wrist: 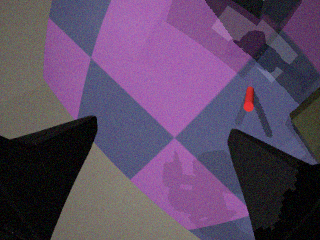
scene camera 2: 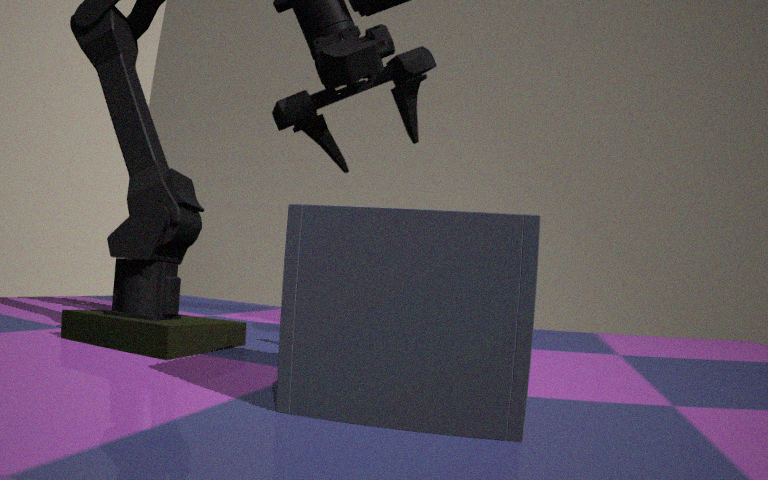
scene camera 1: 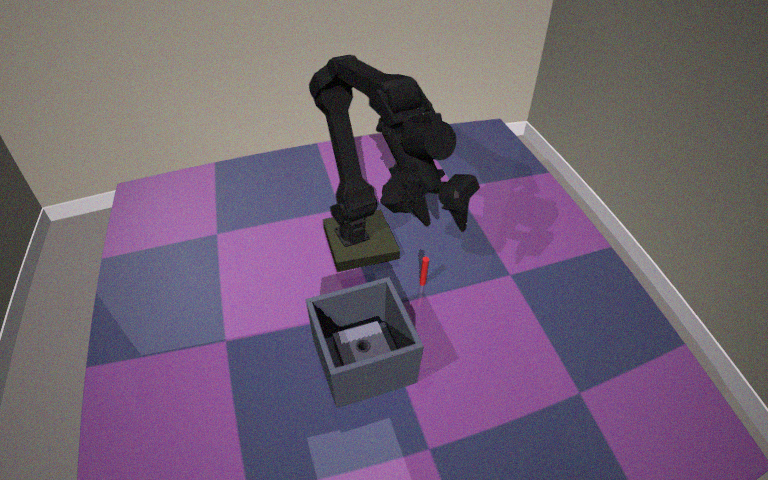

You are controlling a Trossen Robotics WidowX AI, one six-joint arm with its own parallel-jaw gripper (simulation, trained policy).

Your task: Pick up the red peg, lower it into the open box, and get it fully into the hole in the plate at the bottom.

Scene:
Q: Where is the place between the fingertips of my gripper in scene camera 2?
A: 382,157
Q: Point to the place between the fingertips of my gripper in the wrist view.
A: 164,129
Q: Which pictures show the grey plate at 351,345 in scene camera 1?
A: Scene camera 1 only.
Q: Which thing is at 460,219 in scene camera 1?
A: My gripper.

